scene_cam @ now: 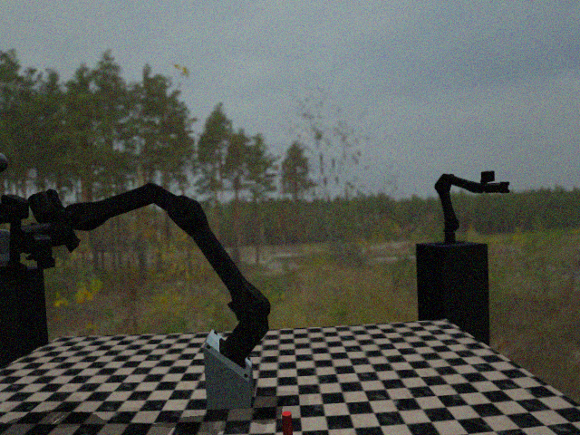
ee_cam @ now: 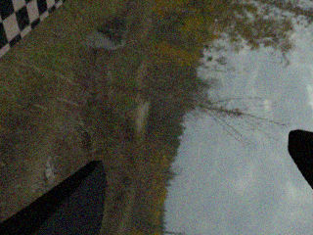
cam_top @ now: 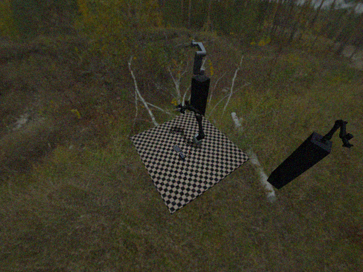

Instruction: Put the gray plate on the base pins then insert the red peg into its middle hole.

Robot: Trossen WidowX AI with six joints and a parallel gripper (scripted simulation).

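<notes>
My gripper tip is 520 mm to the right of the gray plate, 350 mm short of it and 300 mm above it. Also, from my gripper tip: gray base (380 mm to the left, 330 mm below, 310 mm ahead); red peg (560 mm to the left, 300 mm below, 240 mm ahead).
</notes>
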